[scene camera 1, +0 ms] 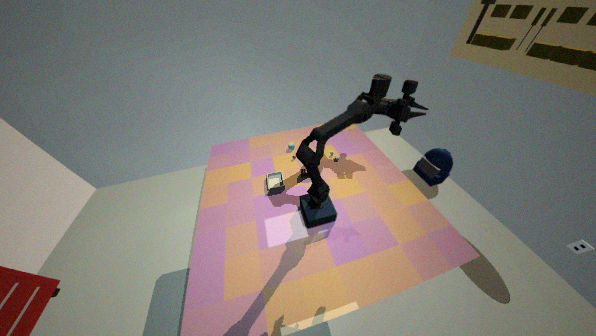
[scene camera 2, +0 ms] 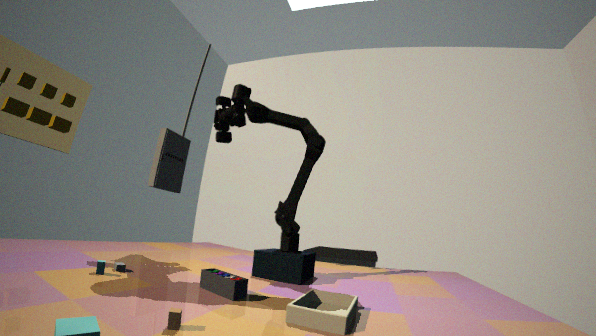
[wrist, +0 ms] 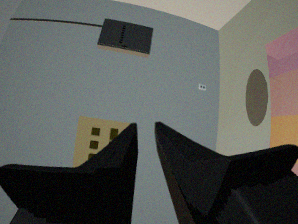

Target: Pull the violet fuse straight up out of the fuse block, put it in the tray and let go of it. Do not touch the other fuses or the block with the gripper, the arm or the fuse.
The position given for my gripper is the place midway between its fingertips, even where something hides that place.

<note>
I see my gripper [scene camera 1: 427, 111].
My gripper shows as well in scene camera 2 [scene camera 2: 214, 125] and in the wrist view [wrist: 145, 128].
</note>
